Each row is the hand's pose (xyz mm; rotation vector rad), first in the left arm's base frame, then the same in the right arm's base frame.
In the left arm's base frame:
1: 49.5 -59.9 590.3 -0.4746 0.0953 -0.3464
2: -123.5 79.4 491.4 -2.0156 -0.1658 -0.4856
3: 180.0 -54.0 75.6 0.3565 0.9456 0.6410
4: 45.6 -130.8 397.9 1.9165 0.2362 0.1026
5: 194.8 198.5 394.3 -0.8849 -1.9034 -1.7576
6: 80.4 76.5 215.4 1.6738 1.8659 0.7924
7: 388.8 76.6 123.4 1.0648 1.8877 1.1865
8: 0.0 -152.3 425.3 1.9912 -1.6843 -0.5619
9: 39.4 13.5 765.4 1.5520 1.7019 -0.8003
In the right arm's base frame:
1: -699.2 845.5 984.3 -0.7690 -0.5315 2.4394
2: -556.3 649.2 971.9 -0.5176 -2.4372 1.5342
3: -623.7 784.8 462.2 1.5819 -0.9732 -2.1302
4: -601.7 877.6 806.7 -0.2340 2.3591 1.3572
5: -835.8 606.1 759.9 1.2246 -1.2104 0.5837
6: -630.6 658.8 637.0 1.7217 -2.2119 -0.3276
7: -865.3 726.5 427.5 1.7467 -1.5934 -0.5646
8: -565.2 890.4 849.2 1.6179 1.4537 0.6929
9: -778.9 804.2 1151.9 -1.5672 1.5847 0.2935

